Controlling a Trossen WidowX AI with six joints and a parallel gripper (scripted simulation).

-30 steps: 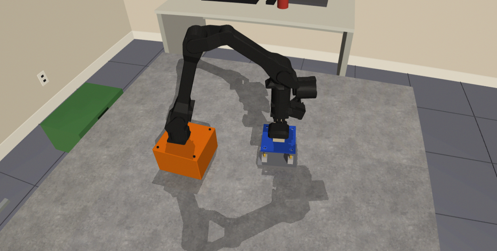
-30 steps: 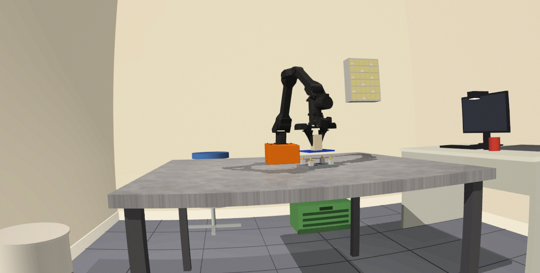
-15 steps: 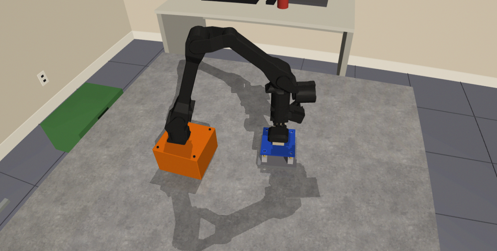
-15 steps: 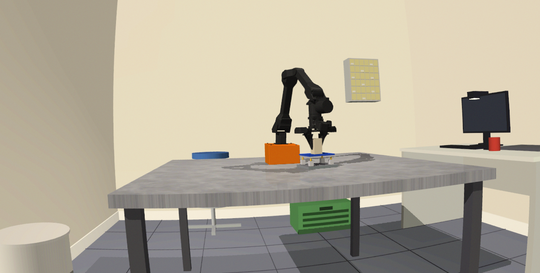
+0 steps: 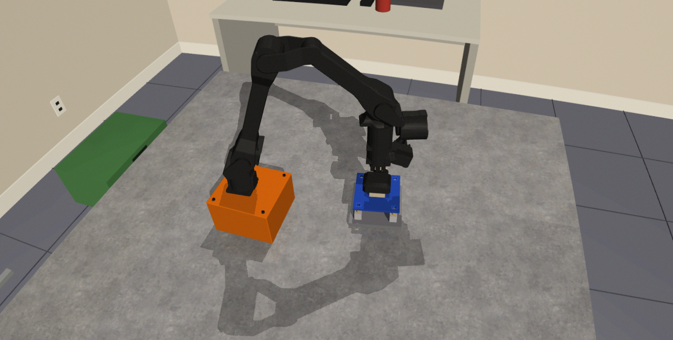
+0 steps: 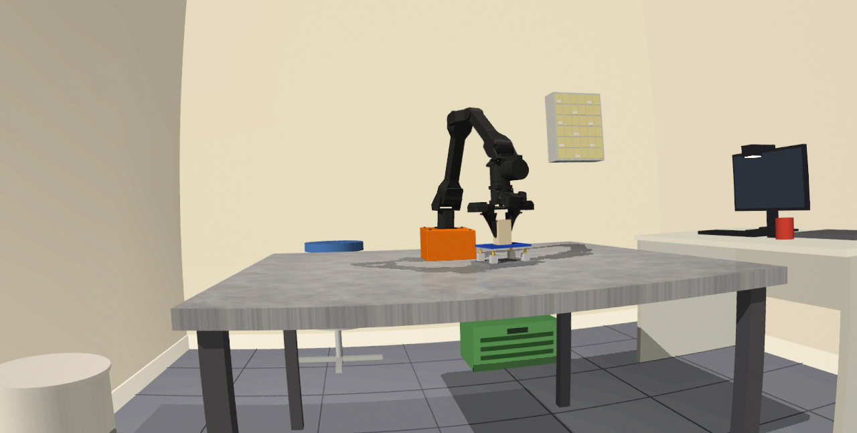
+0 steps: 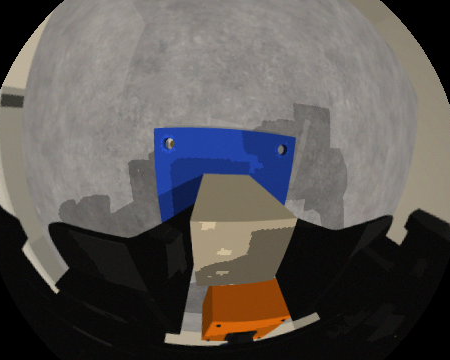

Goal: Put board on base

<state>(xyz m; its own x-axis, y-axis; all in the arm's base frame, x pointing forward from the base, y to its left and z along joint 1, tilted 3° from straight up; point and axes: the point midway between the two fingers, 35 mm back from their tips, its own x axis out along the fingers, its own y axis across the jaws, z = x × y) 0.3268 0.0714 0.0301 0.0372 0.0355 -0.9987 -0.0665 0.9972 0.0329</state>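
Now: the grey base 7 cm below my gripper tip. Round my gripper tip: blue board: right at my gripper tip.
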